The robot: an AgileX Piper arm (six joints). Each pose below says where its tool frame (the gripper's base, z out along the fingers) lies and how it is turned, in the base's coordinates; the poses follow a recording.
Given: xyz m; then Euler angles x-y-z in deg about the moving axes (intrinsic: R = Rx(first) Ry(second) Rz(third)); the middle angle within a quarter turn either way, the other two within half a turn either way.
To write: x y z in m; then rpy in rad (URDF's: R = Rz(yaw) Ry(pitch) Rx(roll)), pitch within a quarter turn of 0, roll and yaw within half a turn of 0. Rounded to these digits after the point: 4 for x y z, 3 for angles.
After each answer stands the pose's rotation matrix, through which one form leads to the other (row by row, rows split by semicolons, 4 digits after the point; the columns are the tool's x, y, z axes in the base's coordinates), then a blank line. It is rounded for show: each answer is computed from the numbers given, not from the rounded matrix.
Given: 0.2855 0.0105 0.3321 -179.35 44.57 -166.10
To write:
0.2855 0.0105 0.3321 2.895 0.746 2.797
-0.6915 0.1711 0.7018; 0.2479 0.9687 0.0081; -0.6785 0.1796 -0.7123

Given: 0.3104 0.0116 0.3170 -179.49 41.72 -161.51
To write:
0.3104 0.0116 0.3170 2.856 0.679 2.714
-0.7079 0.2367 0.6655; 0.3227 0.9465 0.0066; -0.6283 0.2195 -0.7464

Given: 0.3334 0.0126 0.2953 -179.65 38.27 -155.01
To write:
0.3334 0.0126 0.2953 2.814 0.593 2.602
-0.7116 0.3317 0.6194; 0.4259 0.9048 0.0048; -0.5588 0.2672 -0.7851

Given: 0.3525 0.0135 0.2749 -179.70 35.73 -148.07
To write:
0.3525 0.0135 0.2749 2.773 0.515 2.485
-0.6890 0.4293 0.5840; 0.5315 0.8471 0.0043; -0.4928 0.3133 -0.8118

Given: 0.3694 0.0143 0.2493 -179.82 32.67 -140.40
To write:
0.3694 0.0143 0.2493 2.751 0.427 2.364
-0.6486 0.5366 0.5398; 0.6387 0.7694 0.0026; -0.4139 0.3465 -0.8418

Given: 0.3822 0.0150 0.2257 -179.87 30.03 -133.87
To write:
0.3822 0.0150 0.2257 2.745 0.352 2.264
-0.6000 0.6241 0.5005; 0.7217 0.6922 0.0020; -0.3452 0.3624 -0.8658

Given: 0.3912 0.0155 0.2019 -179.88 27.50 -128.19
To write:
0.3912 0.0155 0.2019 2.752 0.288 2.180
-0.5484 0.6972 0.4617; 0.7866 0.6175 0.0019; -0.2838 0.3642 -0.8870

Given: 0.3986 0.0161 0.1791 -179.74 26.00 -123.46
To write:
0.3986 0.0161 0.1791 2.753 0.240 2.106
-0.4956 0.7498 0.4384; 0.8354 0.5497 0.0041; -0.2379 0.3682 -0.8988

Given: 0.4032 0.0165 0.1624 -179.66 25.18 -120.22
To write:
0.4032 0.0165 0.1624 2.753 0.211 2.055
-0.4555 0.7820 0.4255; 0.8654 0.5011 0.0054; -0.2090 0.3706 -0.9050

